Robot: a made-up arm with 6 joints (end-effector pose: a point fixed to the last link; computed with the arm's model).
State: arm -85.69 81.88 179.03 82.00 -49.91 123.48
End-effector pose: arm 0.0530 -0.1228 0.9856 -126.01 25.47 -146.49
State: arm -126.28 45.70 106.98 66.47 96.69 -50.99
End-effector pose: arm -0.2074 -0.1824 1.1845 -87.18 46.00 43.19
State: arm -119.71 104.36 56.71 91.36 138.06 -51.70
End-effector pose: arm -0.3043 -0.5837 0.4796 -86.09 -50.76 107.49
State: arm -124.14 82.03 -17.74 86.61 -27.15 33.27
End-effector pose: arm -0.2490 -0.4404 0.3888 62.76 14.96 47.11
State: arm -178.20 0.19 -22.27 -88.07 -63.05 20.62
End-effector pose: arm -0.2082 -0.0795 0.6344 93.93 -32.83 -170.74
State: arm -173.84 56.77 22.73 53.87 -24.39 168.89
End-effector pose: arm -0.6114 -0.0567 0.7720 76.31 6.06 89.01
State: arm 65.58 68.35 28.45 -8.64 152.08 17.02
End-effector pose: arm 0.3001 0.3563 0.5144 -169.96 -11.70 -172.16
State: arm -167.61 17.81 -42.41 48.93 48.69 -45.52
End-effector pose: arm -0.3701 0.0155 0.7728 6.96 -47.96 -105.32
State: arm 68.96 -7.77 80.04 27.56 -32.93 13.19
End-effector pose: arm 0.0727 -0.1294 1.2408 -112.55 -35.43 151.37
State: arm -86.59 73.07 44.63 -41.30 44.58 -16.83
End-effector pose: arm -0.0587 -0.4699 0.4541 79.98 -72.79 -159.07
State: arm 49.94 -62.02 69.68 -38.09 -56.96 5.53
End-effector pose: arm -0.1529 -0.3066 1.1177 -114.58 -13.10 -159.34
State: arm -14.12 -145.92 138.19 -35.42 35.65 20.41
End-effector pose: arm -0.2961 -0.0366 0.1030 -2.87 -13.62 6.22
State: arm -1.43 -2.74 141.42 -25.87 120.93 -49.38
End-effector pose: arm -0.1644 -0.0858 1.2446 8.98 21.56 -4.73
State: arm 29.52 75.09 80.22 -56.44 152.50 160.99
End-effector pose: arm 0.4766 0.3378 0.5476 -63.51 -14.19 -54.84
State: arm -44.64 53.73 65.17 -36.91 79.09 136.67
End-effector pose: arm 0.3001 -0.3989 0.7316 -109.11 -19.97 -47.14
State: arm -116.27 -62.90 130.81 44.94 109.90 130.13
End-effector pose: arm 0.0867 0.4540 0.6800 -28.14 29.90 23.74
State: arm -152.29 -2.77 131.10 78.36 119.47 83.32
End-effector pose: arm 0.2080 0.1634 1.0102 39.80 -42.04 -84.34
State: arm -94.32 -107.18 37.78 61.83 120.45 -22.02
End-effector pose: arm -0.0384 0.5983 0.5929 86.26 15.31 -95.25
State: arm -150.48 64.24 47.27 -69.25 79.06 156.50
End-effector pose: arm -0.3961 -0.2545 0.5469 -88.54 27.76 -165.86
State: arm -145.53 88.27 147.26 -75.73 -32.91 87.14
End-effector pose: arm -0.5831 -0.3789 0.7986 -95.82 -15.30 -23.94
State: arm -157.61 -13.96 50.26 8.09 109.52 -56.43
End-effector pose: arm -0.1515 0.0792 1.1986 -107.52 58.02 52.42
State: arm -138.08 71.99 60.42 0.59 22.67 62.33
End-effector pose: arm -0.5382 -0.2616 0.6925 -72.41 8.21 -69.30
